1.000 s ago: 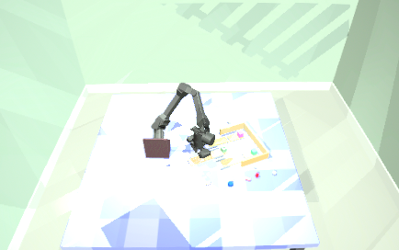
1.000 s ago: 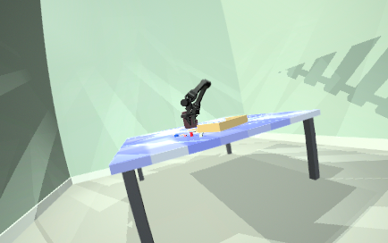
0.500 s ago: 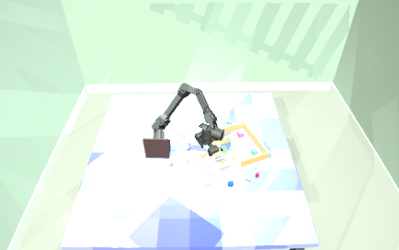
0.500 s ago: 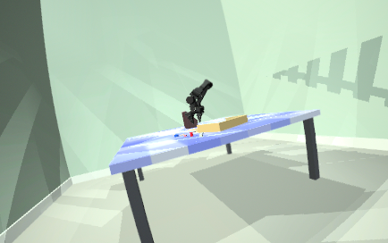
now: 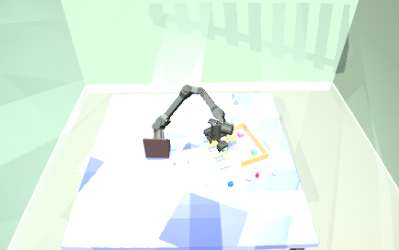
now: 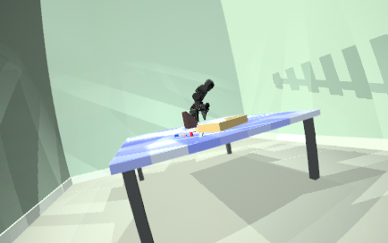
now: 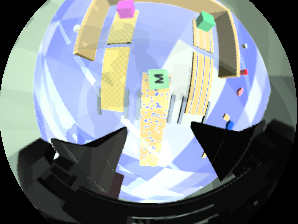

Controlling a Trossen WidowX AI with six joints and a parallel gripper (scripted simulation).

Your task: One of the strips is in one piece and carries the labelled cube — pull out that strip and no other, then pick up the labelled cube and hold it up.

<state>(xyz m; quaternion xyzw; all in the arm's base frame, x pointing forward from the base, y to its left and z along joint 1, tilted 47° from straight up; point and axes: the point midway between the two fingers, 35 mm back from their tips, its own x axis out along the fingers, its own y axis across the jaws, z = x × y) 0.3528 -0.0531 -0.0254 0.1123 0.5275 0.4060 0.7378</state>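
The labelled cube is 60 mm ahead of my gripper tip, 30 mm to the left of it and 40 mm below it. Also, from my gripper tip: magenta cube: 190 mm ahead, 160 mm to the left, 40 mm below; green cube: 250 mm ahead, 10 mm to the right, 40 mm below.
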